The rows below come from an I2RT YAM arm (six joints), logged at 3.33 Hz.
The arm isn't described. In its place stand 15 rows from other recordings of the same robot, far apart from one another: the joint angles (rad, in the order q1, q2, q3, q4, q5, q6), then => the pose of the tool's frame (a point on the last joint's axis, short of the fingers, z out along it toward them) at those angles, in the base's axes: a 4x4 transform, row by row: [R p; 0 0 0 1], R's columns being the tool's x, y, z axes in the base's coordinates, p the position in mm.
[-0.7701, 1.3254, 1.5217, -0.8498, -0.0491, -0.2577] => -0.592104 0.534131 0.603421 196.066; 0.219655 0.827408 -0.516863 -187.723; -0.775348 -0.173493 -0.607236 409.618; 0 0 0 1
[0.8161, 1.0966, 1.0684, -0.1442, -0.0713, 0.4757] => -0.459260 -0.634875 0.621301 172.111; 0.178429 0.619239 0.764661 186.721; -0.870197 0.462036 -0.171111 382.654; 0 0 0 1
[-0.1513, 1.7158, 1.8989, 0.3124, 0.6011, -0.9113] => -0.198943 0.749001 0.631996 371.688; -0.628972 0.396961 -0.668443 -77.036; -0.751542 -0.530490 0.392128 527.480; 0 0 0 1
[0.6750, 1.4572, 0.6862, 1.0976, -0.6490, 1.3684] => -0.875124 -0.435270 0.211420 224.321; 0.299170 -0.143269 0.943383 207.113; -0.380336 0.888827 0.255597 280.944; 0 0 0 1
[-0.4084, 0.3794, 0.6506, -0.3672, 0.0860, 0.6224] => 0.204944 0.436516 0.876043 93.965; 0.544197 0.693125 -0.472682 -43.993; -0.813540 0.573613 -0.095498 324.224; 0 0 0 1
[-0.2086, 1.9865, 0.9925, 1.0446, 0.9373, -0.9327] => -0.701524 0.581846 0.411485 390.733; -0.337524 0.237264 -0.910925 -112.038; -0.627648 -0.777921 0.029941 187.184; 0 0 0 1
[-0.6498, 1.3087, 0.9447, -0.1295, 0.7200, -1.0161] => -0.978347 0.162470 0.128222 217.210; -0.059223 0.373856 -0.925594 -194.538; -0.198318 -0.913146 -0.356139 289.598; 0 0 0 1
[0.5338, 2.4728, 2.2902, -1.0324, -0.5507, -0.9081] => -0.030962 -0.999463 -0.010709 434.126; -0.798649 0.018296 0.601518 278.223; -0.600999 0.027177 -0.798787 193.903; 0 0 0 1
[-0.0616, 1.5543, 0.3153, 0.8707, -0.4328, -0.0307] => -0.348905 -0.345534 0.871132 251.809; -0.006398 0.930403 0.366482 -0.571; -0.937136 0.122294 -0.326833 127.096; 0 0 0 1
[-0.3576, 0.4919, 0.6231, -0.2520, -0.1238, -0.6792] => -0.233893 0.110007 0.966019 124.134; -0.578063 0.783158 -0.229145 -41.691; -0.781753 -0.612015 -0.119584 316.550; 0 0 0 1
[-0.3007, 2.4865, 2.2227, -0.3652, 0.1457, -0.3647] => -0.669495 0.178108 0.721148 542.737; -0.161856 0.912524 -0.375636 -173.716; -0.724968 -0.368208 -0.582103 204.120; 0 0 0 1
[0.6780, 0.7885, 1.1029, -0.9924, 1.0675, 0.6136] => -0.267632 0.468379 0.842018 112.509; 0.141053 0.883527 -0.446636 50.569; -0.953141 -0.000765 -0.302526 376.395; 0 0 0 1
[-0.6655, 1.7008, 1.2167, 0.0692, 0.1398, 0.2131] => -0.159382 0.762699 0.626808 310.777; 0.391349 0.631718 -0.669163 -250.253; -0.906335 0.138648 -0.399166 270.314; 0 0 0 1
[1.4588, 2.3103, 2.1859, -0.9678, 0.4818, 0.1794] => -0.250492 -0.825308 0.506083 71.946; -0.812412 0.463507 0.353763 492.116; -0.526537 -0.322533 -0.786595 243.994; 0 0 0 1
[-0.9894, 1.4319, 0.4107, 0.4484, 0.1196, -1.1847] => -0.931751 0.057448 0.358525 136.208; -0.256937 0.593373 -0.762818 -215.000; -0.256562 -0.802875 -0.538116 138.116; 0 0 0 1
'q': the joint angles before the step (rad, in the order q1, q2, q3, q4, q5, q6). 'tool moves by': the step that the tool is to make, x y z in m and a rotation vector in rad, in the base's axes. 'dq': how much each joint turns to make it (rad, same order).
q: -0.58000, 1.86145, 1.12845, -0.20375, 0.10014, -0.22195
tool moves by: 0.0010, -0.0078, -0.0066, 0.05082, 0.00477, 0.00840
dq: -0.01986, 0.03538, 0.02810, -0.02496, -0.04863, -0.00010
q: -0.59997, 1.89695, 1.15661, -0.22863, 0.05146, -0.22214
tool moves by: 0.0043, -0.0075, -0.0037, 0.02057, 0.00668, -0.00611
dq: -0.01072, 0.03640, 0.03922, -0.02018, -0.01345, 0.00352
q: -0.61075, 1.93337, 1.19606, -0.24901, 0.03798, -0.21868
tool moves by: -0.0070, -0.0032, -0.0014, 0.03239, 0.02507, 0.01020
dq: -0.01927, -0.00244, 0.00056, -0.04177, -0.02573, -0.01858
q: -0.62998, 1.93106, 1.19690, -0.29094, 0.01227, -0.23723
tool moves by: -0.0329, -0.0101, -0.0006, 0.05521, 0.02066, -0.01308
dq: -0.07971, -0.05352, -0.06465, -0.04011, -0.05954, -0.04266
